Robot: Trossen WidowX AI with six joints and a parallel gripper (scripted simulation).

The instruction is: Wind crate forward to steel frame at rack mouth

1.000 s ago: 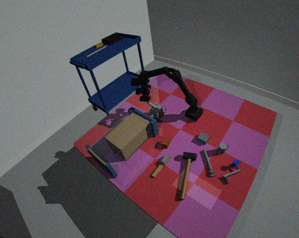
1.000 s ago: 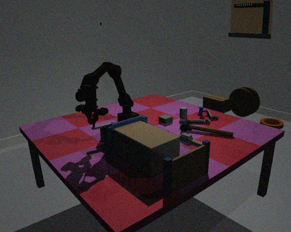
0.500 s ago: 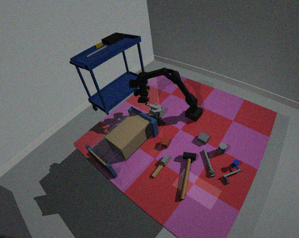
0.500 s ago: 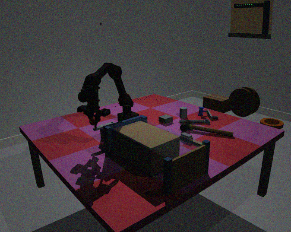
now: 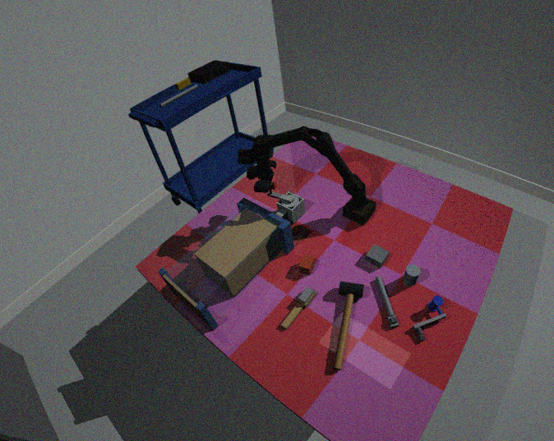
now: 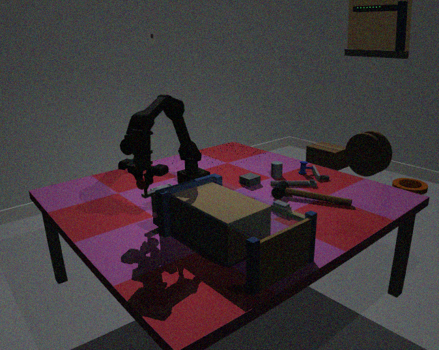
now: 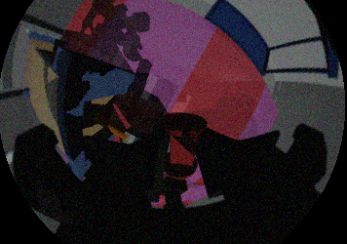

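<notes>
Now: the red-knobbed winch handle 10 mm behind my gripper tip, 50 mm to the left of it and 20 mm below it. Also, from my gripper tip: frame: 130 mm ahead, 110 mm to the left, 20 mm below; red knob: 10 mm behind, 10 mm to the left, 10 mm above; grey winch: 40 mm behind, 100 mm to the left, 90 mm below.
</notes>
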